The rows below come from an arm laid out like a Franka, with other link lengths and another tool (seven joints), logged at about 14 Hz.
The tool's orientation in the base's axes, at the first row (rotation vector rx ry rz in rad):
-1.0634, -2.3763, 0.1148
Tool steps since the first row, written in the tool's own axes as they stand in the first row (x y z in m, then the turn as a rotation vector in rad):
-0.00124, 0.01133, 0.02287, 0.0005, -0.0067, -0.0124
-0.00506, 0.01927, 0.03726, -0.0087, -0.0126, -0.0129
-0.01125, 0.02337, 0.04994, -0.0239, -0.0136, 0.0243
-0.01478, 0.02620, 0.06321, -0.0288, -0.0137, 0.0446
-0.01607, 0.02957, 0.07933, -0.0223, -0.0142, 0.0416
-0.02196, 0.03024, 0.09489, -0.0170, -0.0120, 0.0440
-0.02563, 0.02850, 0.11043, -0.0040, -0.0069, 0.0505
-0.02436, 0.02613, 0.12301, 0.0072, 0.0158, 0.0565
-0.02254, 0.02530, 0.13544, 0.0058, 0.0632, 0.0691
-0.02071, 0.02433, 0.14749, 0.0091, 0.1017, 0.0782
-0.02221, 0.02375, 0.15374, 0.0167, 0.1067, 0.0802
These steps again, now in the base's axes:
-0.00314, 0.00995, -0.02333, 0.0014, -0.0059, 0.0127
-0.00290, 0.01459, -0.03955, 0.0028, -0.0166, 0.0109
-0.00308, 0.01468, -0.05424, -0.0081, -0.0232, -0.0273
-0.00586, 0.01587, -0.06793, -0.0156, -0.0240, -0.0468
-0.01093, 0.01942, -0.08324, -0.0180, -0.0201, -0.0412
-0.01501, 0.01775, -0.09930, -0.0206, -0.0145, -0.0416
-0.02191, 0.01601, -0.11370, -0.0276, -0.0009, -0.0430
-0.03047, 0.01697, -0.12325, -0.0216, 0.0235, -0.0497
-0.03823, 0.01936, -0.13288, 0.0047, 0.0568, -0.0746
-0.04589, 0.02161, -0.14213, 0.0241, 0.0868, -0.0918
-0.04857, 0.02097, -0.14797, 0.0222, 0.0959, -0.0917

